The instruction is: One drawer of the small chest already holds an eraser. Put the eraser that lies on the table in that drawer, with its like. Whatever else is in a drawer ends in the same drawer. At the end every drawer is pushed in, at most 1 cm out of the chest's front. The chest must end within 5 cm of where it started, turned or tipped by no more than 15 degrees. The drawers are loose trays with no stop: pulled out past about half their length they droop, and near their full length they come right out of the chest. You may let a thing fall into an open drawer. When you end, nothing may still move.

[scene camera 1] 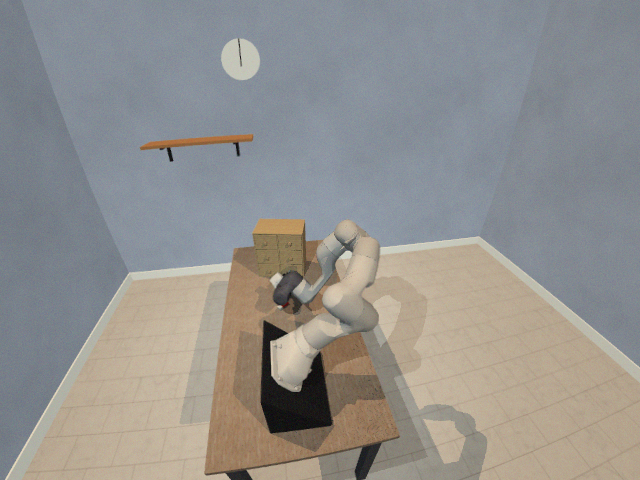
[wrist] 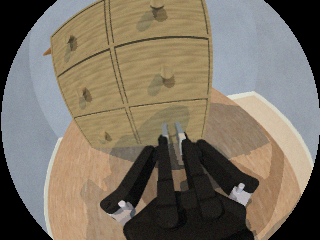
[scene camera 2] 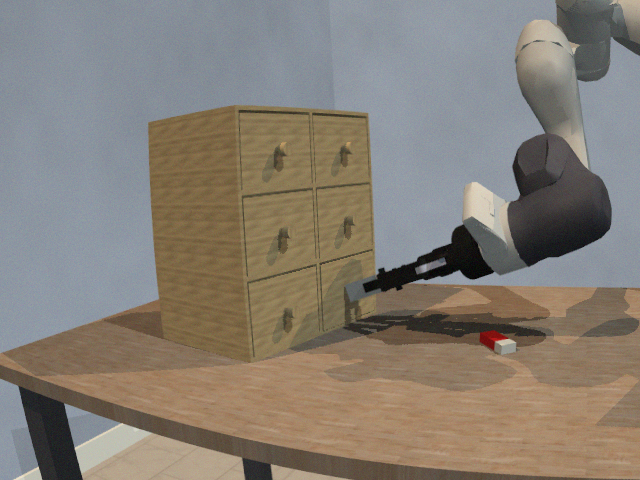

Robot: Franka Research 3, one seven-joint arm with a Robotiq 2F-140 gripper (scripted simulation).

Labels:
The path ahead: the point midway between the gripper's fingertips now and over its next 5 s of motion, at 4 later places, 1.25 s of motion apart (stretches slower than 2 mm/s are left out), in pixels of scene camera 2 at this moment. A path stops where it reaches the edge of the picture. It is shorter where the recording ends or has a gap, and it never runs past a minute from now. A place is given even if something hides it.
The gripper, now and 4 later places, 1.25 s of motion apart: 353, 291; 373, 294; 390, 294; 430, 282; 457, 217

